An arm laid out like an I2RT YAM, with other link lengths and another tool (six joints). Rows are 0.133 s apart.
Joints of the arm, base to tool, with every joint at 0 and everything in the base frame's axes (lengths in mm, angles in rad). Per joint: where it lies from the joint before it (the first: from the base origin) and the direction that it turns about. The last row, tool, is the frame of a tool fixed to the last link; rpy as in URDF.
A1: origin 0.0 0.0 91.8 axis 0 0 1
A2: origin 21.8 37.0 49.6 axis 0 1 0
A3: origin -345.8 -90.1 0.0 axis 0 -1 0
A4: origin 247.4 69.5 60.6 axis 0 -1 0
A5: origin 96.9 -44.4 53.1 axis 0 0 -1
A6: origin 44.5 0.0 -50.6 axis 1 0 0
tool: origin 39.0 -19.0 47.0 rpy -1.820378 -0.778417 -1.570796
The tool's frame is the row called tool.
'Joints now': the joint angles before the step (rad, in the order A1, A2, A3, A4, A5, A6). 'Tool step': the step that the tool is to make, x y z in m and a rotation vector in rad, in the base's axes. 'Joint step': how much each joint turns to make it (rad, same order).
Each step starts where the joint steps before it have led.
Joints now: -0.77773, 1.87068, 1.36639, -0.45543, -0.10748, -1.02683
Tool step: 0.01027, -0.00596, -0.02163, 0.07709, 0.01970, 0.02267
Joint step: -0.00133, 0.06952, 0.04324, -0.04159, -0.04750, 0.00231
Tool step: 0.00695, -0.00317, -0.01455, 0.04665, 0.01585, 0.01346
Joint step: 0.00133, 0.04586, 0.02947, -0.02757, -0.02519, 0.00049
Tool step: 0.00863, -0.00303, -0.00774, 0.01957, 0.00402, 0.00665
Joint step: 0.00624, 0.03481, 0.02965, -0.01048, -0.01005, 0.00499
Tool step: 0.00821, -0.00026, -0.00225, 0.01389, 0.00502, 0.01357
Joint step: 0.00908, 0.02388, 0.03502, -0.02459, -0.00785, -0.00102
